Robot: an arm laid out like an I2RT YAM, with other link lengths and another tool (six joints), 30 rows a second.
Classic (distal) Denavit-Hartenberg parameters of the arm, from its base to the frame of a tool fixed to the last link. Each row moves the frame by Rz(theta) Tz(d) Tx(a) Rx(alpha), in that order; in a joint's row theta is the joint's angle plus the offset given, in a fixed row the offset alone. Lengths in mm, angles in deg.
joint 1: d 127.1; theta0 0; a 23.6; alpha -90
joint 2: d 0; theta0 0; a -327.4; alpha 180
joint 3: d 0; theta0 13.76; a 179.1; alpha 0
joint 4: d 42.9; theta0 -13.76; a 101.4; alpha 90
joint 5: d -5.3; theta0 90; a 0; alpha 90
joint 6: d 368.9; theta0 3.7; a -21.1; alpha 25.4
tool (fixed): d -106; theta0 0; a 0; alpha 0
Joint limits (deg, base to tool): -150..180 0..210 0..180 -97..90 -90..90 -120..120
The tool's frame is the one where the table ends.
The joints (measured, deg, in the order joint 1, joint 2, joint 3, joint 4, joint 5, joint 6), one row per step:
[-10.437 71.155 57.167 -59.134 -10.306 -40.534]
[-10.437 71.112 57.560 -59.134 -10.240 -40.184]
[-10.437 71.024 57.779 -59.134 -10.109 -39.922]
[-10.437 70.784 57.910 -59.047 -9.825 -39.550]
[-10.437 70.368 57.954 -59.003 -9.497 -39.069]
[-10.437 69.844 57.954 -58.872 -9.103 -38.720]
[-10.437 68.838 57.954 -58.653 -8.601 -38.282]
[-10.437 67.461 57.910 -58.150 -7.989 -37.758]
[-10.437 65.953 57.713 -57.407 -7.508 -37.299]
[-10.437 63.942 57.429 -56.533 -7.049 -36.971]
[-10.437 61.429 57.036 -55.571 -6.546 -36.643]
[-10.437 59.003 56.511 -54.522 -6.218 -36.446]
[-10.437 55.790 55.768 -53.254 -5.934 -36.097]
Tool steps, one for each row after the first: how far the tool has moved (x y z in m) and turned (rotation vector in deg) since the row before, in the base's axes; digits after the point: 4 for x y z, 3 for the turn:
[0.0025 -0.0005 0.0018 -0.030 -0.374 -0.349]
[0.0014 -0.0007 0.0011 -0.094 -0.248 -0.285]
[0.0014 -0.0013 0.0011 -0.227 -0.358 -0.436]
[0.0007 -0.0013 0.0012 -0.236 -0.387 -0.553]
[0.0010 -0.0018 0.0013 -0.365 -0.541 -0.454]
[0.0019 -0.0024 0.0027 -0.530 -1.080 -0.578]
[0.0036 -0.0032 0.0040 -0.693 -1.662 -0.706]
[0.0042 -0.0027 0.0043 -0.618 -1.912 -0.608]
[0.0047 -0.0028 0.0058 -0.732 -2.468 -0.492]
[0.0047 -0.0030 0.0073 -0.833 -2.941 -0.526]
[0.0042 -0.0022 0.0070 -0.705 -2.848 -0.338]
[0.0043 -0.0019 0.0091 -0.705 -3.634 -0.447]

